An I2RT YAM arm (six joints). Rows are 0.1 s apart.
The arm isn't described. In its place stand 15 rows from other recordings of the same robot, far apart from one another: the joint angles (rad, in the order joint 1, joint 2, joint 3, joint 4, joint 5, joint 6), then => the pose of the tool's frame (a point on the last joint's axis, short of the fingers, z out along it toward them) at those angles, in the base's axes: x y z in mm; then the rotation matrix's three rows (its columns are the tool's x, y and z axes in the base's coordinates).
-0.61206, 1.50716, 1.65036, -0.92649, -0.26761, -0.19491 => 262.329, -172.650, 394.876; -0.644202, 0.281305, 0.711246; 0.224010, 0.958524, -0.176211; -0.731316, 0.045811, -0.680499
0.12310, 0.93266, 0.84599, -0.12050, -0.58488, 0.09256 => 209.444, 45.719, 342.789; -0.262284, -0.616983, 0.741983; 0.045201, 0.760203, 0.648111; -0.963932, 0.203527, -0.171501
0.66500, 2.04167, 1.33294, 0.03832, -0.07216, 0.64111 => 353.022, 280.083, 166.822; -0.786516, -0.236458, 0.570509; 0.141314, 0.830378, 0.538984; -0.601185, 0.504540, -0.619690
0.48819, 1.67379, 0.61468, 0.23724, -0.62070, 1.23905 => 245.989, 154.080, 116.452; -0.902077, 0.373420, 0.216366; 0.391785, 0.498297, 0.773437; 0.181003, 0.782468, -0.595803
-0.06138, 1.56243, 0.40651, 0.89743, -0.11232, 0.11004 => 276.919, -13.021, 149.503; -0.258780, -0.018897, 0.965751; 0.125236, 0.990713, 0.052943; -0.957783, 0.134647, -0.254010
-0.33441, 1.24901, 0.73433, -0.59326, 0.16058, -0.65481 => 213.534, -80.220, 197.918; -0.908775, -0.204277, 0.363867; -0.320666, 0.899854, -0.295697; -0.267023, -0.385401, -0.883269
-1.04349, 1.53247, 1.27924, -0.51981, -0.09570, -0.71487 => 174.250, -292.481, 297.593; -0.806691, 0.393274, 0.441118; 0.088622, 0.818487, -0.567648; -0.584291, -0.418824, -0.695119
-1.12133, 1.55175, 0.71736, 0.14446, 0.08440, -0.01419 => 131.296, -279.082, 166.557; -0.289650, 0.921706, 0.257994; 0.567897, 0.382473, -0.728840; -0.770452, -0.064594, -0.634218
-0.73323, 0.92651, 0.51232, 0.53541, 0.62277, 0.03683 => 143.640, -157.331, 293.349; 0.125646, 0.969871, 0.208720; -0.072922, 0.218847, -0.973031; -0.989392, 0.107037, 0.098222
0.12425, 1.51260, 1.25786, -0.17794, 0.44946, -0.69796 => 352.341, 28.418, 328.907; -0.498577, -0.053039, 0.865221; -0.645594, 0.688799, -0.329794; -0.578471, -0.723010, -0.377661
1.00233, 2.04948, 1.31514, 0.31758, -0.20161, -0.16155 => 243.363, 394.208, 184.117; -0.066421, -0.947250, 0.313537; -0.396711, 0.313398, 0.862788; -0.915537, -0.067076, -0.396601
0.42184, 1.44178, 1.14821, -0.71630, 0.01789, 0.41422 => 270.508, 120.701, 269.044; -0.868469, -0.055880, 0.492584; 0.051325, 0.978152, 0.201454; -0.493079, 0.200239, -0.846627
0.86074, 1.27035, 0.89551, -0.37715, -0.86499, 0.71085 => 150.723, 216.901, 265.487; -0.894812, -0.356798, -0.268341; -0.391685, 0.338993, 0.855375; -0.214230, 0.870505, -0.443087
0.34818, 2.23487, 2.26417, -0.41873, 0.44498, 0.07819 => 497.817, 164.390, 348.255; -0.350606, 0.094027, 0.931791; -0.052254, 0.991433, -0.119707; -0.935064, -0.090660, -0.342689
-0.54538, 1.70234, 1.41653, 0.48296, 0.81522, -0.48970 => 331.187, -231.262, 382.988; -0.306560, 0.931180, 0.197296; -0.191249, 0.142792, -0.971100; -0.932440, -0.335433, 0.134313
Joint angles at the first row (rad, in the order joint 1, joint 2, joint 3, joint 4, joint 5, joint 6):
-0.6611 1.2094 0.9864 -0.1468 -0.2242 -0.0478
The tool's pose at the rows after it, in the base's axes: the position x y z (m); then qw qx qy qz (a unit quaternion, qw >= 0):
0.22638 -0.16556 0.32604 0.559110 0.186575 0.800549 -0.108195
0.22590 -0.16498 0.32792 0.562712 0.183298 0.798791 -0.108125
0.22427 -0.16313 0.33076 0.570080 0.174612 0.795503 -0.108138
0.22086 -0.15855 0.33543 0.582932 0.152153 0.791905 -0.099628
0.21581 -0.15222 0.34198 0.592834 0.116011 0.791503 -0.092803
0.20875 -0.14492 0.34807 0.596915 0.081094 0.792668 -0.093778
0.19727 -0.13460 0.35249 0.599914 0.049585 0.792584 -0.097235
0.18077 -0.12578 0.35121 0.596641 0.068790 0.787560 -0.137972
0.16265 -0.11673 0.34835 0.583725 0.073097 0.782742 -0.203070
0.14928 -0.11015 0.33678 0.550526 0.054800 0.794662 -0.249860
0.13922 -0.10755 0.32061 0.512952 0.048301 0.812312 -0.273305
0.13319 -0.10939 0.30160 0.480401 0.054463 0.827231 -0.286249
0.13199 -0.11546 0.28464 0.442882 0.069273 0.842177 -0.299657
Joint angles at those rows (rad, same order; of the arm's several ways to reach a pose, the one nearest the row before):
-0.6596 1.2098 0.9884 -0.1473 -0.2240 -0.0478
-0.6597 1.2058 0.9899 -0.1444 -0.2292 -0.0497
-0.6596 1.1940 0.9867 -0.1359 -0.2417 -0.0567
-0.6596 1.1703 0.9805 -0.1289 -0.2862 -0.0723
-0.6598 1.1400 0.9815 -0.1433 -0.3440 -0.1144
-0.6596 1.1031 0.9825 -0.1749 -0.3861 -0.1680
-0.6596 1.0449 0.9686 -0.2140 -0.4203 -0.2195
-0.6611 0.9612 0.9196 -0.2263 -0.3353 -0.2302
-0.6627 0.8687 0.8672 -0.2432 -0.2280 -0.2981
-0.6674 0.8013 0.8153 -0.2902 -0.1661 -0.4040
-0.6834 0.7564 0.7632 -0.3400 -0.1272 -0.4740
-0.7076 0.7350 0.7035 -0.3543 -0.0968 -0.5109
-0.7281 0.7509 0.6618 -0.3538 -0.0462 -0.5347

